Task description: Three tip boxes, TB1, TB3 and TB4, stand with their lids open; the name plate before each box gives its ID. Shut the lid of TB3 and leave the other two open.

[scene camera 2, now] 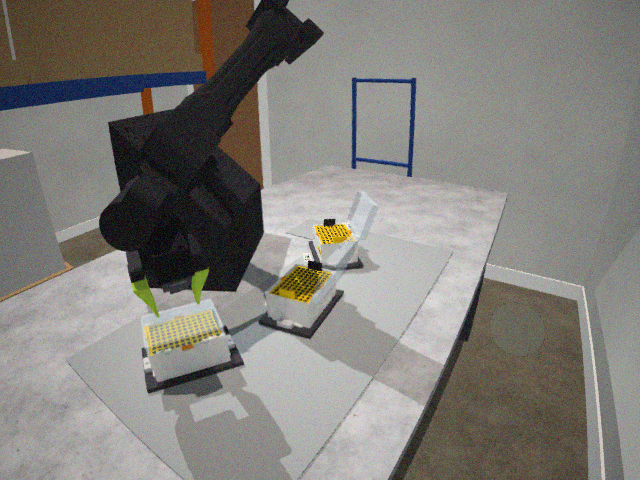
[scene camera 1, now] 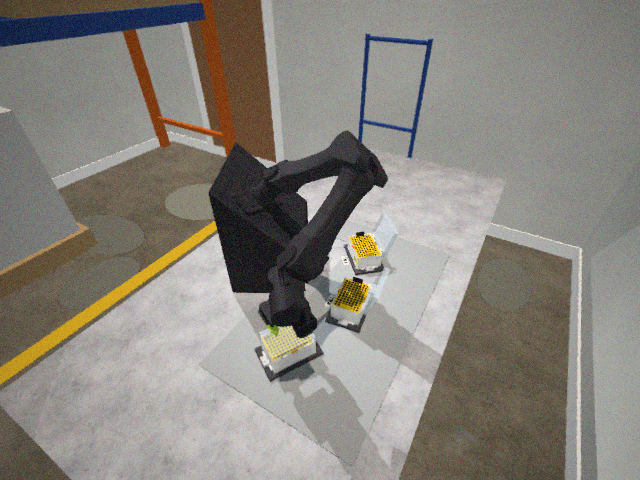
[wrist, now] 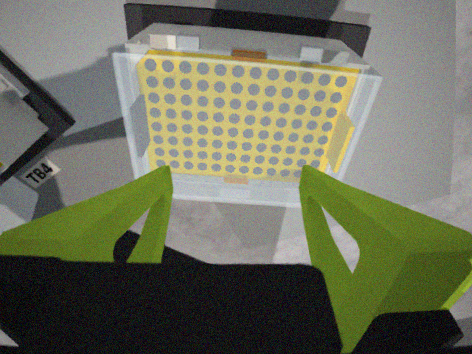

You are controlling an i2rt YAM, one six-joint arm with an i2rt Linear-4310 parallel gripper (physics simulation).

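Seen in the pictures: gripper, fingertip midpoint: [scene camera 2: 177, 308] [scene camera 1: 286, 328] [wrist: 236, 176]; arm's base at its link origin: [scene camera 1: 258, 199].
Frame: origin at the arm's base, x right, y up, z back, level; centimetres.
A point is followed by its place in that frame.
The nearest tip box [scene camera 1: 292, 359] @(x 20.7, y -24.3, z -33.4 cm) [scene camera 2: 193, 359] @(x 19.6, y -24.0, z -33.8 cm) [wrist: 240, 115] @(x 19.0, y -19.6, z -31.4 cm) has its clear lid down over the yellow rack; whether it is fully seated I cannot tell. Its name plate does not show. The middle box [scene camera 1: 345, 314] @(x 1.1, y -23.5, z -35.1 cm) [scene camera 2: 292, 310] @(x 0.8, y -23.5, z -35.8 cm) has its lid standing open; the plate TB4 [wrist: 39, 172] @(x -2.4, y -27.1, z -26.7 cm) lies before it in the wrist view. The far box [scene camera 1: 369, 259] [scene camera 2: 333, 253] also has its lid [scene camera 1: 385, 232] @(x -31.5, y -17.3, z -26.5 cm) [scene camera 2: 364, 214] @(x -31.1, y -17.0, z -27.2 cm) open; its plate is too small to read. My gripper [scene camera 2: 177, 308] @(x 18.3, y -17.5, z -29.3 cm) [wrist: 236, 176] @(x 18.3, y -17.5, z -29.3 cm) is open and empty, its green fingertips just above the nearest box's robot-side edge.
The boxes stand on dark bases on a grey mat [scene camera 1: 356, 436] @(x 23.4, y -27.3, z -55.9 cm) [scene camera 2: 289, 428] @(x 16.2, y -27.3, z -51.2 cm). The black arm base [scene camera 1: 248, 253] @(x 10.6, y -10.8, z -6.2 cm) stands beside the mat, at the robot side. The middle box is close beside the nearest one. A blue frame [scene camera 1: 363, 87] [scene camera 2: 354, 124] stands beyond the table.
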